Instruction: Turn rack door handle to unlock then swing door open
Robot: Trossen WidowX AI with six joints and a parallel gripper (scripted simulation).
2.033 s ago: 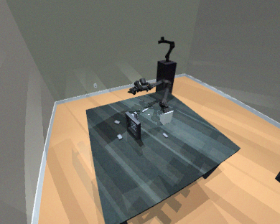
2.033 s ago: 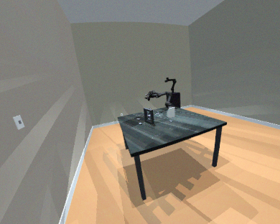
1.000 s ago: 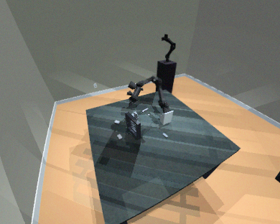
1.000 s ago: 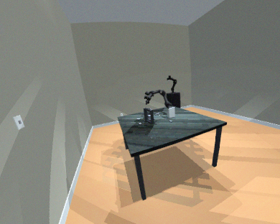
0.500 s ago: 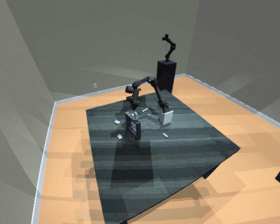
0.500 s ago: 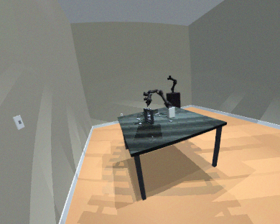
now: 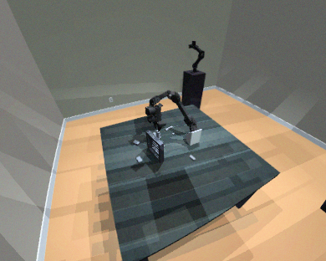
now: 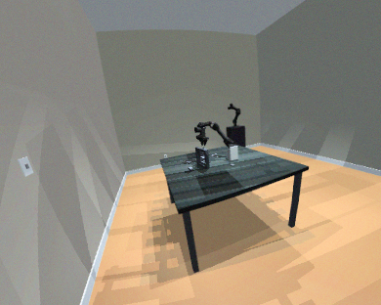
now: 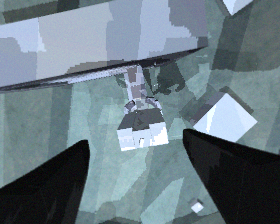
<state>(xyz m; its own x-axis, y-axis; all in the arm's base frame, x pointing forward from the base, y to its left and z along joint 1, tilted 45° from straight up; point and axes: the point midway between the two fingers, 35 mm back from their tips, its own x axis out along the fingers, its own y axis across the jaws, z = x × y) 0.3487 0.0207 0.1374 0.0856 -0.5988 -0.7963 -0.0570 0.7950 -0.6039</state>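
My gripper tip is 10 mm past the grey door handle and 90 mm above it. The rest, counted from my gripper tip: light grey box: 40 mm behind, 140 mm to the right, 200 mm below.
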